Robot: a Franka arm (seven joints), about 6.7 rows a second.
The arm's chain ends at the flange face. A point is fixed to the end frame.
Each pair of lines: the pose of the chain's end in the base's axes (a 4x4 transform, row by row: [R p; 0 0 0 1], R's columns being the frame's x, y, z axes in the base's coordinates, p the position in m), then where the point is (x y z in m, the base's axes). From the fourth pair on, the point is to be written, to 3 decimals.
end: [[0.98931 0.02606 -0.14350 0.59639], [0.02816 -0.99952 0.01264 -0.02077], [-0.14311 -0.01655 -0.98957 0.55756], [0 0 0 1]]
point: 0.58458 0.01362 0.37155
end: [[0.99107 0.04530 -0.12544 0.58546], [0.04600 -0.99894 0.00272 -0.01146], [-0.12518 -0.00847 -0.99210 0.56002], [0 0 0 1]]
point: 0.57643 0.02134 0.37357
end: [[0.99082 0.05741 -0.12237 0.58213], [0.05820 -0.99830 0.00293 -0.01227], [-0.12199 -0.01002 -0.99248 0.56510], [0 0 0 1]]
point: 0.57328 0.02075 0.37868
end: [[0.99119 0.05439 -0.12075 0.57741], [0.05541 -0.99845 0.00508 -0.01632], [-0.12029 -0.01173 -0.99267 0.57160], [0 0 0 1]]
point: 0.569 0.017 0.385
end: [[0.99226 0.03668 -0.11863 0.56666], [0.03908 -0.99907 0.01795 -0.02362], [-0.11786 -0.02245 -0.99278 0.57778], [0 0 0 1]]
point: 0.559 0.012 0.392
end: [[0.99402 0.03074 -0.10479 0.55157], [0.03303 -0.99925 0.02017 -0.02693], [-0.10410 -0.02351 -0.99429 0.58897], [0 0 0 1]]
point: 0.547 0.009 0.403
